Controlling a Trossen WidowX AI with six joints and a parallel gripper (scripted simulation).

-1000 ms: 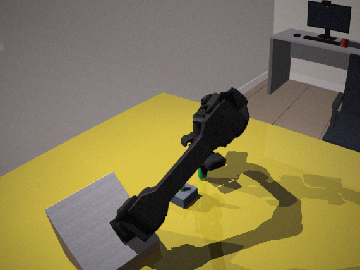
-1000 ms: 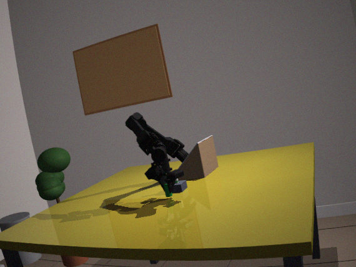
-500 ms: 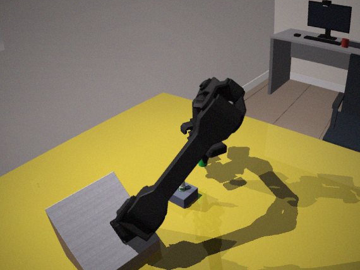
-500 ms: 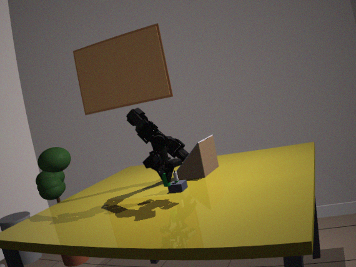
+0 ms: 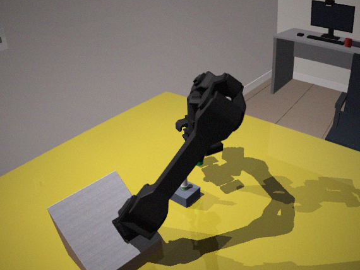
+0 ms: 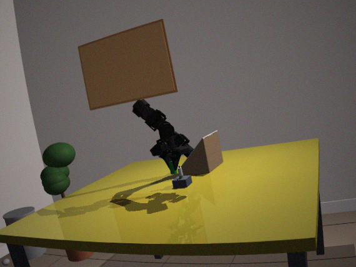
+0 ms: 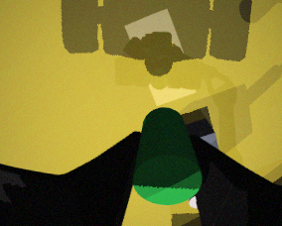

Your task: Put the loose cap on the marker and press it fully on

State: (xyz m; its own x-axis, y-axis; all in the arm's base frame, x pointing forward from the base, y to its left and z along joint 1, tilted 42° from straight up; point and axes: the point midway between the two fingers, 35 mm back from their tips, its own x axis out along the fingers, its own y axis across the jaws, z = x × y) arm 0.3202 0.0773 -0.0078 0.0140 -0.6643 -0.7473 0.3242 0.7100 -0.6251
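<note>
Right now my gripper tip is 8 cm past the holder block, 1 cm to the left of it and 8 cm above it. Also, from my gripper tip: green cap (1 cm above).
</note>
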